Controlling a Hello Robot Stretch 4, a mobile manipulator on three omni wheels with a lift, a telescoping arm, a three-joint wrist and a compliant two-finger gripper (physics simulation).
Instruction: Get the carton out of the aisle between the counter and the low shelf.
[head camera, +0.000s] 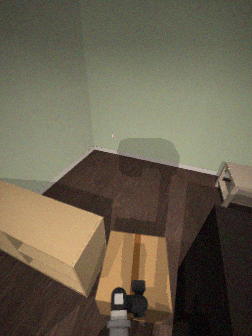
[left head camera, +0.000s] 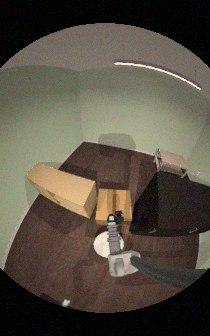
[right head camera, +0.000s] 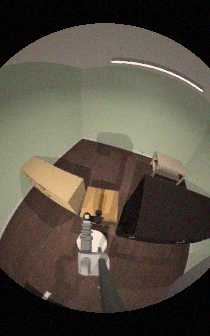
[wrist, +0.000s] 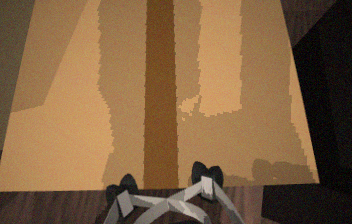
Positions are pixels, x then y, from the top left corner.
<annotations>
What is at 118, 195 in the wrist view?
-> My gripper.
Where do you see a tan cardboard carton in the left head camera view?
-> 109, 200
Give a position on a dark counter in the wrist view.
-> At 315, 56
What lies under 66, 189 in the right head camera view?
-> A low shelf.
</annotations>
